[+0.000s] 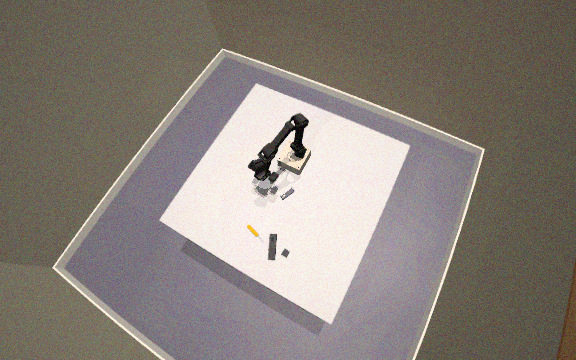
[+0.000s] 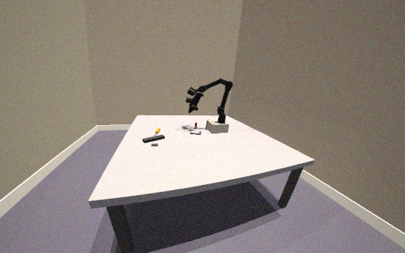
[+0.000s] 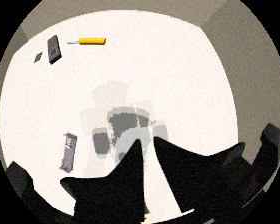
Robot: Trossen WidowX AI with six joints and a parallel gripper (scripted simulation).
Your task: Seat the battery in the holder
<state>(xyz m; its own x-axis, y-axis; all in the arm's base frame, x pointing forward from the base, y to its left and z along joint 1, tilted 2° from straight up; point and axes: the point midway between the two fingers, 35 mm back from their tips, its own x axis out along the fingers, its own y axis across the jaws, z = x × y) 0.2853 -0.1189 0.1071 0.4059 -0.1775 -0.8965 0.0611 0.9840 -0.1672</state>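
Now: the battery 12 cm below my gripper tip, 7 cm behind it and 2 cm to the left of it. The rest, counted from my gripper tip: yellow-handled screwdriver (31 cm ahead, 15 cm below, 11 cm to the left); then dark bar (33 cm ahead, 24 cm to the left, 14 cm below).
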